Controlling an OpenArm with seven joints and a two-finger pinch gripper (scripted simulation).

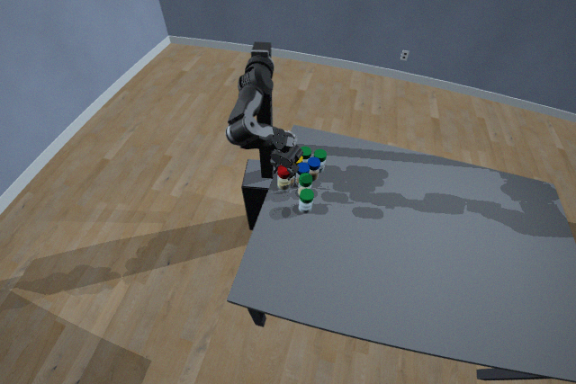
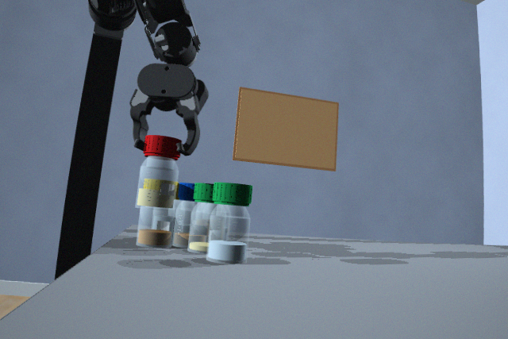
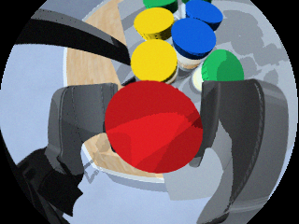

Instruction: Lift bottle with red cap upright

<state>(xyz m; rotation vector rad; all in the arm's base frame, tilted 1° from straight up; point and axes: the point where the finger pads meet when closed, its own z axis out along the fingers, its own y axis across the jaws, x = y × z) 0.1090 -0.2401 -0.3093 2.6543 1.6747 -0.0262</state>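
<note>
My hand is 40 mm above the red-capped bottle. From my hand the other things lie so: yellow-capped bottle: 10 mm ahead, 60 mm to the left, 100 mm below; green-capped bottle: 90 mm ahead, 10 mm to the left, 100 mm below.
</note>
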